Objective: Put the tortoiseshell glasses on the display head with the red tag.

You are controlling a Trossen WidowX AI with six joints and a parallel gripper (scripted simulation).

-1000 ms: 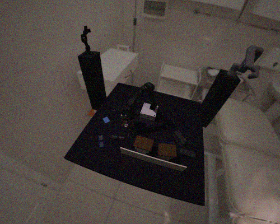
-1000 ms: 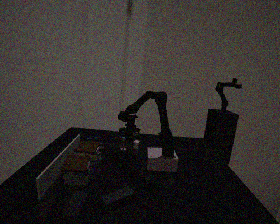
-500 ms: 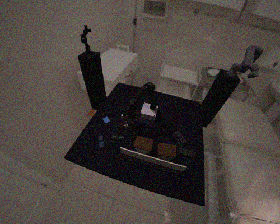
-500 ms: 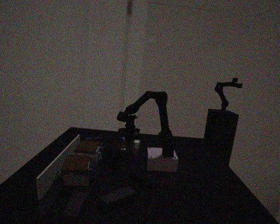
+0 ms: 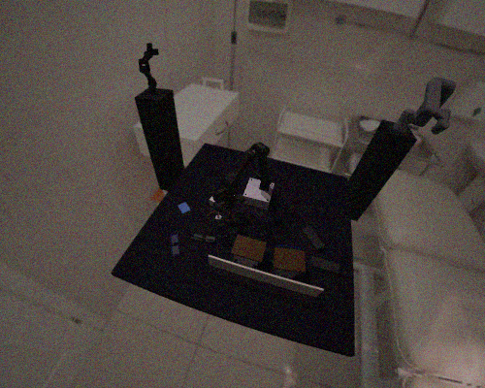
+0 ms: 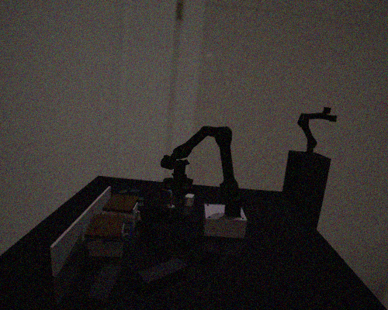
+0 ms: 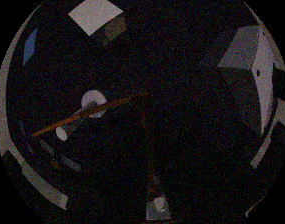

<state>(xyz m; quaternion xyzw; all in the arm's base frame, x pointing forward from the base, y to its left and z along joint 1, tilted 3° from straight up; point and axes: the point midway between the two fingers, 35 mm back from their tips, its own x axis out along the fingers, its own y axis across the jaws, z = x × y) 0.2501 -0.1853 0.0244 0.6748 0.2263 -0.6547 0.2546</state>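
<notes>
Now: gripper tip 12 cm to the left of the small white object, 7 cm past it and 4 cm above it. From my gripper tip the other things lie so: white board (37 cm ahead, 28 cm to the left, 1 cm below); then blue block (31 cm to the right, 6 cm below, 2 cm ahead).
</notes>
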